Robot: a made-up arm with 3 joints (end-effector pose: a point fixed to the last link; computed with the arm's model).
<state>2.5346 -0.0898 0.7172</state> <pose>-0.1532 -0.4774 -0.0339 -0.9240 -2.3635 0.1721</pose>
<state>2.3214 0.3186 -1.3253</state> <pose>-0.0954 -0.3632 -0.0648 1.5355 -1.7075 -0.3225</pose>
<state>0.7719 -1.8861 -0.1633</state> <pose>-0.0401 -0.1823 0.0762 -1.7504 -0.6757 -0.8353</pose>
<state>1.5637 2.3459 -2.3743</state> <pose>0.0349 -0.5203 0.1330 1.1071 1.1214 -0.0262</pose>
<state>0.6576 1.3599 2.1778</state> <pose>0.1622 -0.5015 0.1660 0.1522 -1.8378 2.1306</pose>
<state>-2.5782 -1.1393 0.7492</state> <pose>0.0334 -0.2766 -0.1505 0.4828 2.4926 1.7524</pose>
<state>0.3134 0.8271 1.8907</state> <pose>0.1648 -0.5073 0.1535 0.2845 -0.9898 1.8796</pose>
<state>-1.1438 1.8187 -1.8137</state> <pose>0.0423 -0.5102 0.0517 -0.4568 -2.2594 2.0809</pose>
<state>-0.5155 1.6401 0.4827</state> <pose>-0.0289 -0.4863 -0.0985 1.6313 -0.0003 -0.0522</pose>
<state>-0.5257 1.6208 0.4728</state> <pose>-0.0300 -0.4891 -0.0951 1.6142 0.0229 -0.0607</pose>
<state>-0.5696 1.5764 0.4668</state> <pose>-0.0335 -0.4953 -0.0878 1.5742 0.0786 -0.0830</pose>
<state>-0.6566 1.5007 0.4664</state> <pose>-0.0386 -0.5053 -0.0753 1.5061 0.1772 -0.1190</pose>
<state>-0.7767 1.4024 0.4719</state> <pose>-0.0423 -0.5168 -0.0590 1.4194 0.3103 -0.1581</pose>
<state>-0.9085 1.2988 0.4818</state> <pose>-0.0421 -0.5274 -0.0426 1.3312 0.4569 -0.1894</pose>
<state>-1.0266 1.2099 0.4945</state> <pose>-0.0388 -0.5350 -0.0301 1.2596 0.5880 -0.2075</pose>
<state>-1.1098 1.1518 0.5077</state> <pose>-0.0355 -0.5393 -0.0232 1.2161 0.6776 -0.2147</pose>
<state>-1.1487 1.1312 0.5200</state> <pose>-0.0345 -0.5408 -0.0216 1.2034 0.7133 -0.2159</pose>
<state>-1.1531 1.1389 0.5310</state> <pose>-0.0359 -0.5404 -0.0233 1.2126 0.7067 -0.2143</pose>
